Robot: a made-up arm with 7 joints.
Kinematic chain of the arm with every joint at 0, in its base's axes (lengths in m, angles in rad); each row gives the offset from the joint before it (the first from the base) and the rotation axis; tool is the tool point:
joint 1: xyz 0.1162 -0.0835 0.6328 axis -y
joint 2: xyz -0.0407 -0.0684 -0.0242 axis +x
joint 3: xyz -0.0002 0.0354 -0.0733 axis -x
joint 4: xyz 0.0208 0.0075 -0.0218 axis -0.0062 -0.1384 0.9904
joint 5: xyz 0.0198 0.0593 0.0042 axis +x
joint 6: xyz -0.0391 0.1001 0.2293 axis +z
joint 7: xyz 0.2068 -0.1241 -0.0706 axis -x
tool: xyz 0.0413 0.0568 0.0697
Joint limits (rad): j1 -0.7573..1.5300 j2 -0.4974..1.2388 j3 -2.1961..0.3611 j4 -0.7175..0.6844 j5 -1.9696..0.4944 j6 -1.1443..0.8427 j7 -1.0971..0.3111
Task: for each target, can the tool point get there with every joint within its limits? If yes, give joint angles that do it. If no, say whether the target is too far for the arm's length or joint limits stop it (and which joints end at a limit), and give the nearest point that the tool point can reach.
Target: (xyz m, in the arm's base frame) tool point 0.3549 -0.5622 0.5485
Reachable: no: joint limits stop it (at a limit: joint 1, joint 2, joint 3, joint 6) | nearest point 0.3123 -0.4819 0.5595 | short by 0.092 m
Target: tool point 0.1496 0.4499 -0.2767
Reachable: no: too far | nearest point 0.1333 0.1478 0.1677 | short by 0.538 m
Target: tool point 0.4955 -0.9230 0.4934
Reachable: no: too far | nearest point 0.2945 -0.4903 0.5562 | short by 0.481 m
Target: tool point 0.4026 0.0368 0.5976
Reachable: yes | joints -0.4174 0.4577 -0.6966 -0.3511 -1.6557 -0.1694 0.1517
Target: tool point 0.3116 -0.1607 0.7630
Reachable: yes | joints -0.3741 0.2577 -0.6864 0.2754 -0.4313 -0.2201 -0.1109
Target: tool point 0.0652 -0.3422 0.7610
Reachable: yes | joints 0.5520 -0.2668 -1.8693 0.3436 -1.0572 -0.6588 -0.0997
